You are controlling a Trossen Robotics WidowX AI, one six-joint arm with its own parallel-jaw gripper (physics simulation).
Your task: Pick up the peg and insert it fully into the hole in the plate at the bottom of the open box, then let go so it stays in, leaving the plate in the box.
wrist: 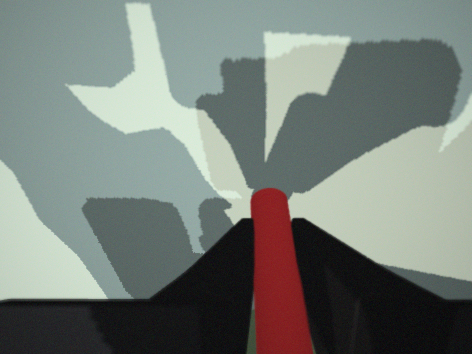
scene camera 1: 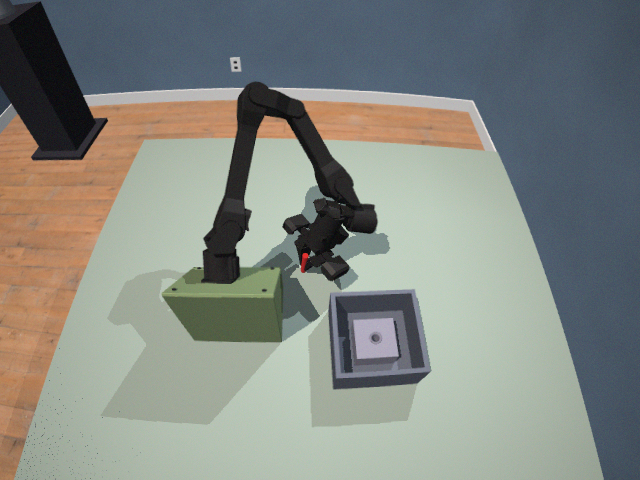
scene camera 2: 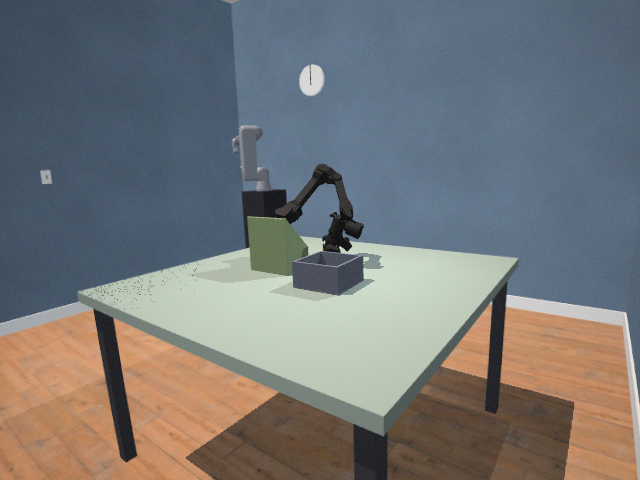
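Seen in the pictures: gripper, fingertip midpoint: (wrist: 272,230) (scene camera 1: 304,267); arm's base at its link origin: (scene camera 1: 221,279) (scene camera 2: 275,231).
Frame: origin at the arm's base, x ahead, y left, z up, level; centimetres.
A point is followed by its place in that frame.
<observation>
The red peg (scene camera 1: 303,263) @(x 15.8, y 12.0, z -11.1 cm) (wrist: 274,270) @(x 16.4, y 13.3, z -12.7 cm) stands about upright on the table, between the green block and the box. My gripper (scene camera 1: 308,261) @(x 15.8, y 13.0, z -14.7 cm) (wrist: 272,230) @(x 15.8, y 13.0, z -14.7 cm) is shut on the peg, with a black finger against each side of it in the wrist view. In scene camera 2 the gripper (scene camera 2: 329,249) is partly behind the box and a bit of red shows there. The open grey box (scene camera 1: 381,381) @(x 34.1, y -15.8, z -11.4 cm) (scene camera 2: 315,278) @(x 34.3, y -15.8, z -11.5 cm) stands to the front right of the gripper. The pale square plate (scene camera 1: 366,350) @(x 30.8, y -9.4, z -10.5 cm) lies on its bottom, with a round hole (scene camera 1: 375,337) @(x 33.1, y -5.6, z -12.3 cm) in the middle.
The green block (scene camera 1: 237,320) @(x 4.1, y -7.2, z -3.6 cm) (scene camera 2: 267,245) @(x 2.1, y -7.4, z -4.6 cm) carries the arm's base, left of the box. The pale green table (scene camera 1: 465,413) @(x 53.9, y -21.8, z -16.3 cm) (scene camera 2: 413,320) @(x 73.2, y -20.7, z -16.3 cm) bears the block and the box. A black pedestal (scene camera 1: 49,82) (scene camera 2: 279,201) with a grey arm (scene camera 2: 249,155) stands beyond the table.
</observation>
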